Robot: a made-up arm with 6 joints.
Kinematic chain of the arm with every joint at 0, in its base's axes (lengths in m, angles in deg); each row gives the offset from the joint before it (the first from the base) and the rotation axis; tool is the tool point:
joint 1: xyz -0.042 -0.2 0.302 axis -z
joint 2: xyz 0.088 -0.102 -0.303 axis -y
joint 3: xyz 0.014 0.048 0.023 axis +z
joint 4: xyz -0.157 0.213 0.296 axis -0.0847 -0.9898 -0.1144
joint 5: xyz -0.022 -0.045 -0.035 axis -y
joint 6: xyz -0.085 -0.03 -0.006 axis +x
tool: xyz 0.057 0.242 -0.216
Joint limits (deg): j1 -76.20..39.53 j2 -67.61..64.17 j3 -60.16..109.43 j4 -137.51..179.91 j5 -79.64..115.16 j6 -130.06..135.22
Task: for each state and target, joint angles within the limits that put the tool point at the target. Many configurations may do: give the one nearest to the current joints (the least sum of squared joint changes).
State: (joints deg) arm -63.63 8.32 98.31 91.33 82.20 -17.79
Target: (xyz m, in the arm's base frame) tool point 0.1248 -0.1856 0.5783
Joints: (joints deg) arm -66.97 -32.19 109.43 77.13 78.01 -1.71
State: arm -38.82 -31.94 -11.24 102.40 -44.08 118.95
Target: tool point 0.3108 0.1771 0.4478
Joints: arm -11.23 -58.01 -21.52 93.38 -53.23 117.03
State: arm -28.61 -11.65 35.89 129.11 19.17 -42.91
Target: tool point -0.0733 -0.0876 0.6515
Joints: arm -35.82 -8.86 24.27 146.16 33.58 -21.69
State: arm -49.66 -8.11 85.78 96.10 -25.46 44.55
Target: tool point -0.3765 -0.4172 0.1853
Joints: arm -35.12 11.78 72.27 95.93 -25.26 41.59
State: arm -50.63 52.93 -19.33 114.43 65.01 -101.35
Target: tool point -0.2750 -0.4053 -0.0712
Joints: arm -30.77 63.63 -49.29 106.45 54.46 -130.06
